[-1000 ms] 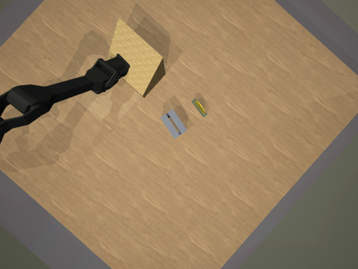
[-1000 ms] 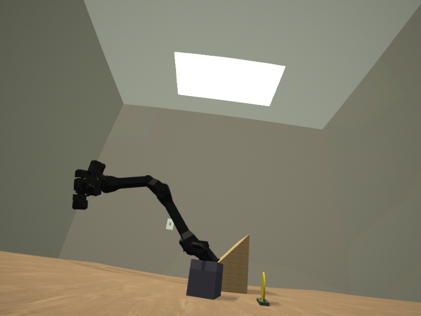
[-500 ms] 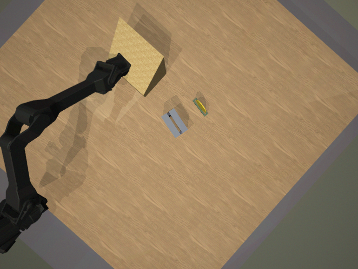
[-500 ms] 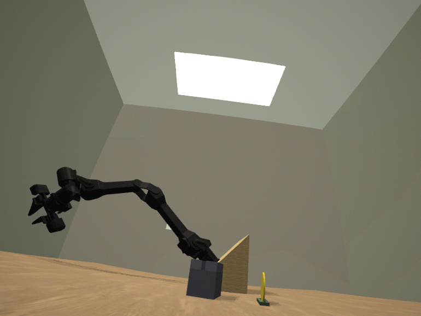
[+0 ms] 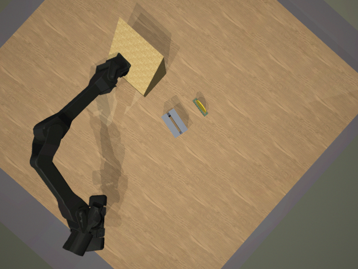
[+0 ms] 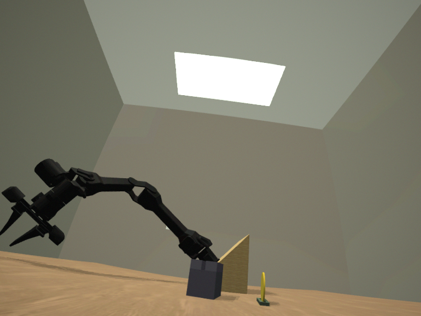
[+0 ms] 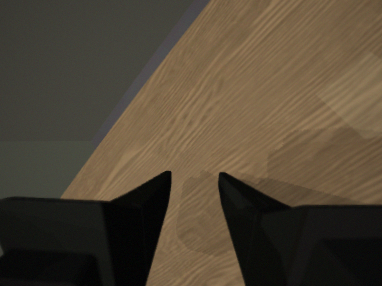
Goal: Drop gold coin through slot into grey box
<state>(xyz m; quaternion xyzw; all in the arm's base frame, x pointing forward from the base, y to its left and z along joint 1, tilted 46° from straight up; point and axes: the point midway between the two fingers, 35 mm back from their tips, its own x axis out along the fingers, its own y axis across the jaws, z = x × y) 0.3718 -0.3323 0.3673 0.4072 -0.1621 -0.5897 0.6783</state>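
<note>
Right now the gold coin is 5 cm behind my gripper tip and 63 cm to the left of it.
</note>
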